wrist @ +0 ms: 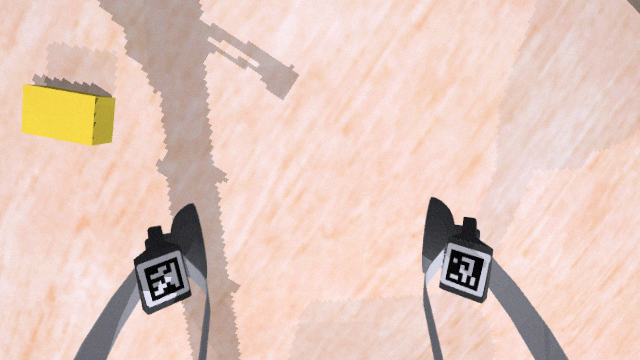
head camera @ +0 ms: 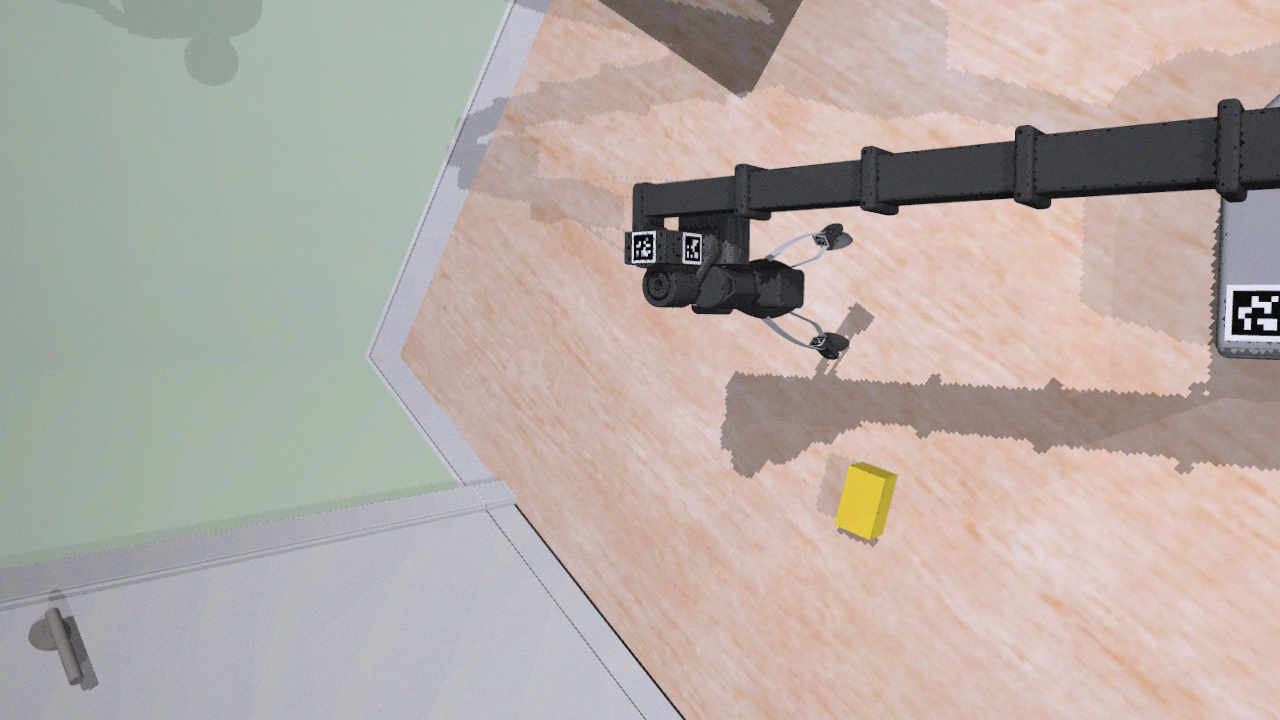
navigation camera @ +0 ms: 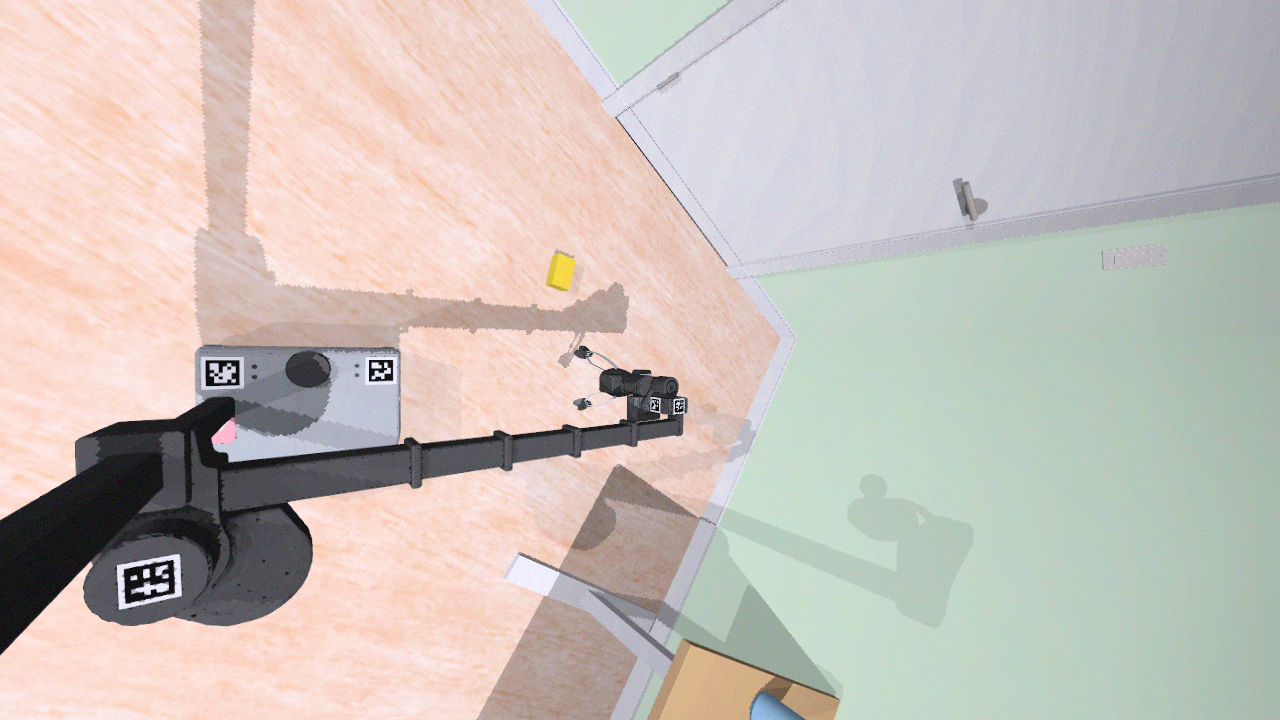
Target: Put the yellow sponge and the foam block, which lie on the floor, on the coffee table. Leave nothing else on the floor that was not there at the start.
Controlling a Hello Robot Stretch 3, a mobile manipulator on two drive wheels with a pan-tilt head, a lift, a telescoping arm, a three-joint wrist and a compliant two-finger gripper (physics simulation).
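Places are measured from the robot's base along level axes (x back, y right, z up), in centimetres.
Where they show: gripper, fingertip midpoint: [head camera: 841, 292] [navigation camera: 577, 377]; robot's base at its link origin: [navigation camera: 308, 367].
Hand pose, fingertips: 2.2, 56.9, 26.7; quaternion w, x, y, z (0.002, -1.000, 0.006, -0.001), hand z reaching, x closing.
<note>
Each offset is from my fingertips to the centre of the thing, as dx, dy, dz. "pt": to the spot under its first point. Level surfaces: height alone.
The yellow sponge @[-31.8, +7.7, -24.4] [head camera: 861, 501] [navigation camera: 561, 271] [wrist: 59, 114], a small yellow block, lies on the wooden floor. In the wrist view it is at the upper left, beyond and to the left of the left fingertip. My gripper [head camera: 833, 291] [navigation camera: 583, 377] [wrist: 313, 227] is open and empty, with its fingers wide apart over bare floor. It hangs above the floor to one side of the sponge, apart from it. No foam block shows, and I cannot make out which furniture is the coffee table.
My arm [head camera: 939, 170] [navigation camera: 537, 444] reaches out past my base [navigation camera: 371, 416]. A green wall [head camera: 223, 268] [navigation camera: 984, 358] and a pale door [head camera: 313, 626] [navigation camera: 895, 116] stand beyond the gripper. A wood-coloured top @[dz +45.3] [navigation camera: 702, 685] bearing a blue thing @[pt +66.7, +18.5, +49.5] [navigation camera: 771, 706], and a white bar [navigation camera: 546, 575], show at the bottom.
</note>
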